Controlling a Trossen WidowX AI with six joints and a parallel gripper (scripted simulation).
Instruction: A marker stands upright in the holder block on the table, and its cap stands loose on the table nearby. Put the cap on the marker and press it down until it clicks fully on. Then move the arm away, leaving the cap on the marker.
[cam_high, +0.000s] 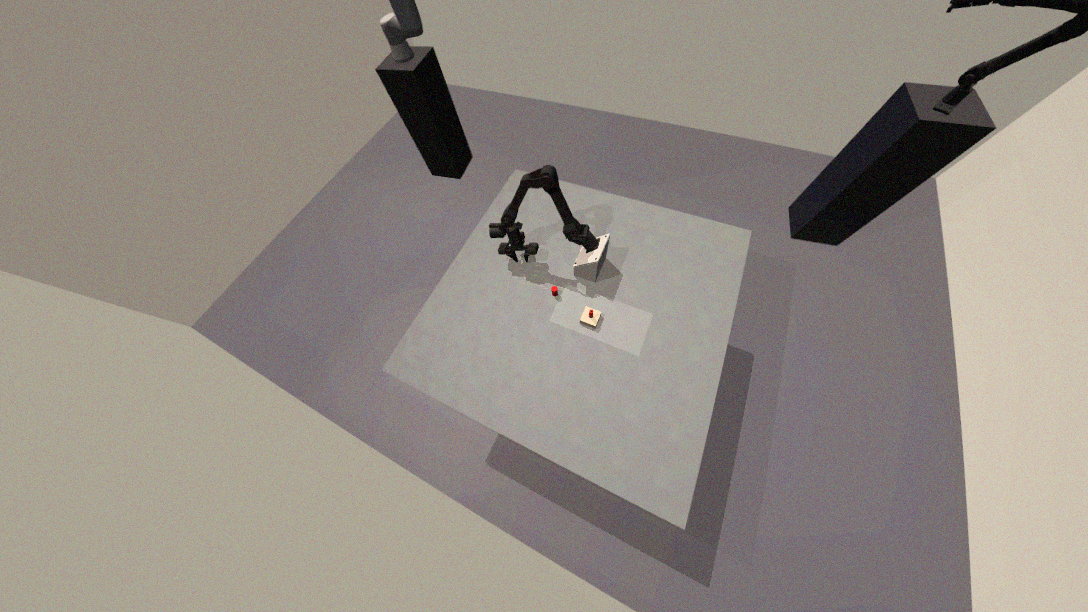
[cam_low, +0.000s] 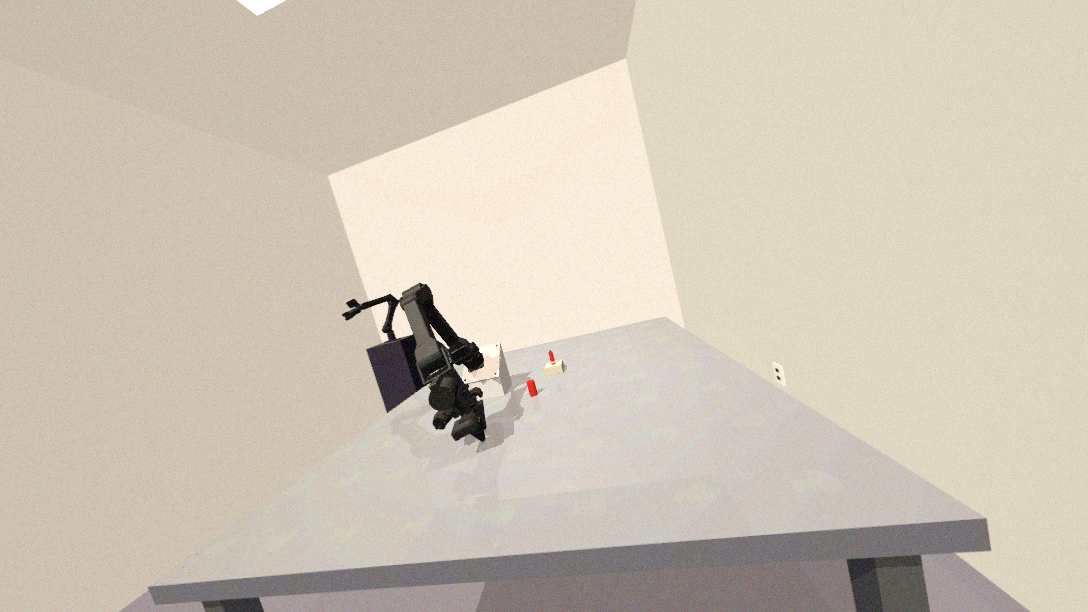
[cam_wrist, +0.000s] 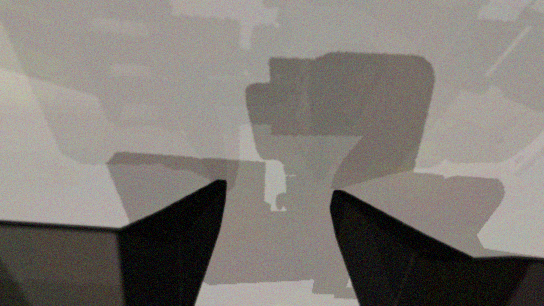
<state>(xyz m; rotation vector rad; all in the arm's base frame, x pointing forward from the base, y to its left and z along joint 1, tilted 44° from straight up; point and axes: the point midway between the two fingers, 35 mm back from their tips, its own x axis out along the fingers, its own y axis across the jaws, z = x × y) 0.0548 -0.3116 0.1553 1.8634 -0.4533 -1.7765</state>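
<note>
Now: gripper tip 200 mm to the right of the red cap, 130 mm short of it and 20 mm below it. The rest, counted from my gripper tip: holder block 390 mm to the left, 210 mm ahead, 10 mm above.
</note>
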